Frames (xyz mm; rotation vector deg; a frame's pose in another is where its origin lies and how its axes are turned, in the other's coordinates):
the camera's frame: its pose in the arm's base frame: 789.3 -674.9 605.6 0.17 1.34 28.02
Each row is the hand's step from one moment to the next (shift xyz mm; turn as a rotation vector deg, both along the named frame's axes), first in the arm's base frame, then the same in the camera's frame.
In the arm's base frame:
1: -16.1 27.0 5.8 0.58 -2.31 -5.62
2: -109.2 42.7 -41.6 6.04 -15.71 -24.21
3: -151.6 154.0 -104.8 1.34 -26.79 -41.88
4: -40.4 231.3 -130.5 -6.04 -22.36 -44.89
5: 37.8 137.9 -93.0 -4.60 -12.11 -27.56
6: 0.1 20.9 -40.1 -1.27 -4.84 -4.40
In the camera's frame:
1: -1.7 31.4 5.5 -0.45 -2.36 -5.61
2: -75.4 88.6 -44.0 -1.52 -16.91 -24.11
3: -59.2 206.3 -107.9 -10.49 -24.63 -41.91
4: 75.8 222.1 -130.8 -14.86 -17.28 -45.08
5: 100.2 103.2 -91.7 -9.15 -8.76 -27.69
6: 10.8 18.1 -40.0 -3.30 -3.71 -4.44

